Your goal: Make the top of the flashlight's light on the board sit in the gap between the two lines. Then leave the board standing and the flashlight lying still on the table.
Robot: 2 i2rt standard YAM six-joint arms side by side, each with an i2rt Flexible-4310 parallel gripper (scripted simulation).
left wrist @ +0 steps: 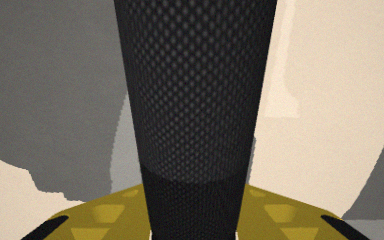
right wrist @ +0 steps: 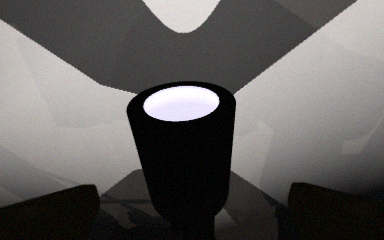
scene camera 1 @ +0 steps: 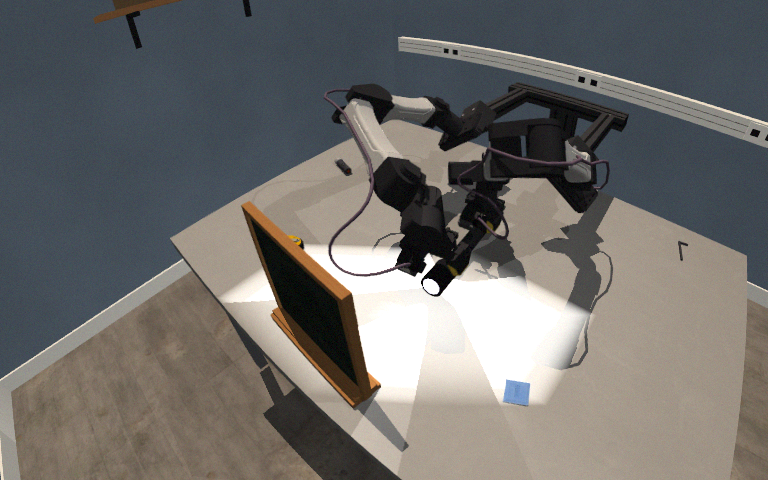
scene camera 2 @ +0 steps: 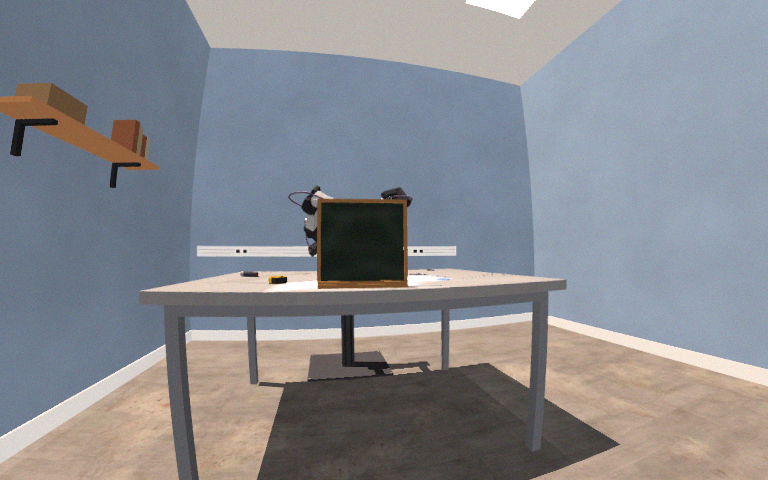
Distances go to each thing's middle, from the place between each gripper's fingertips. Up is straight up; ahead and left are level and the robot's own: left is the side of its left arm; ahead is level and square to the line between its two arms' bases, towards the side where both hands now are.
My right gripper (scene camera 1: 437,266) is now 30 cm short of the wood-framed board (scene camera 1: 307,312), 3 cm to the left of it and 8 cm below it. From my right hand the other things lie so: black flashlight (scene camera 1: 441,276): 9 cm behind, 1 cm to the right, 4 cm below.
My left hand is 140 mm short of the black flashlight, 30 mm to the right of it and 10 mm below it. From my left hand the other things lie so: wood-framed board 530 mm ahead, 130 mm above, 10 mm to the left.
